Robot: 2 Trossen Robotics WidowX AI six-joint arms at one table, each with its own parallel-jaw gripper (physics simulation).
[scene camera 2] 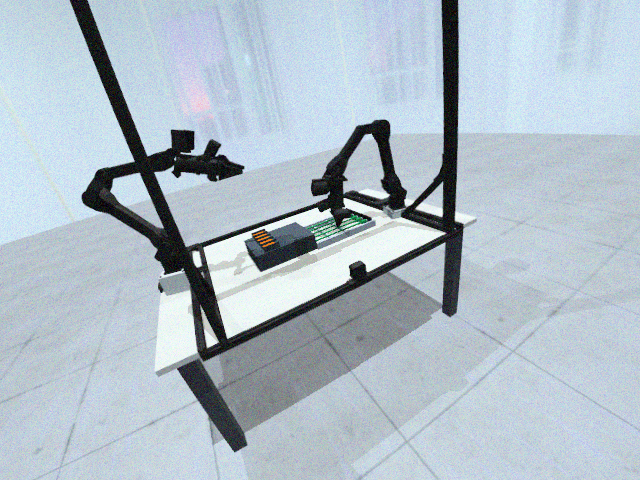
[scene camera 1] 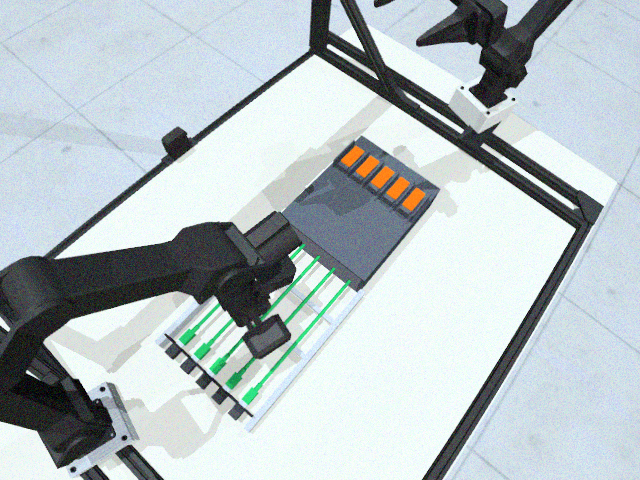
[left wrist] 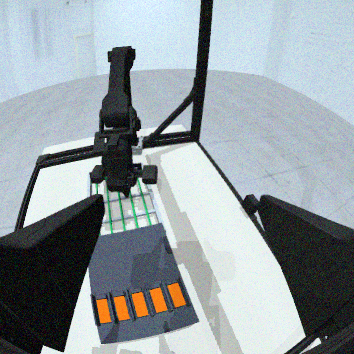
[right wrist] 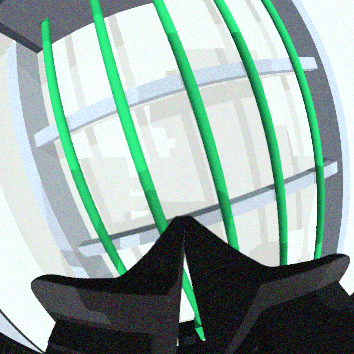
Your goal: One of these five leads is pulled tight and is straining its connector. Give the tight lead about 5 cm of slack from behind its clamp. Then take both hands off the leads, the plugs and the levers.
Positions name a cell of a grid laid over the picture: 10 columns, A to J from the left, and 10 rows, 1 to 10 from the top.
Labels:
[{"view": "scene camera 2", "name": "left gripper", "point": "D4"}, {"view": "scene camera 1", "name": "left gripper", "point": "G1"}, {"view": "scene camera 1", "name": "right gripper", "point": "D7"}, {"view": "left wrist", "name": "left gripper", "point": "F6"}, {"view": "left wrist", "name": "right gripper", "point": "D6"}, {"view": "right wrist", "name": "right gripper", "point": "F7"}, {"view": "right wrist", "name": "lead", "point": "F3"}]

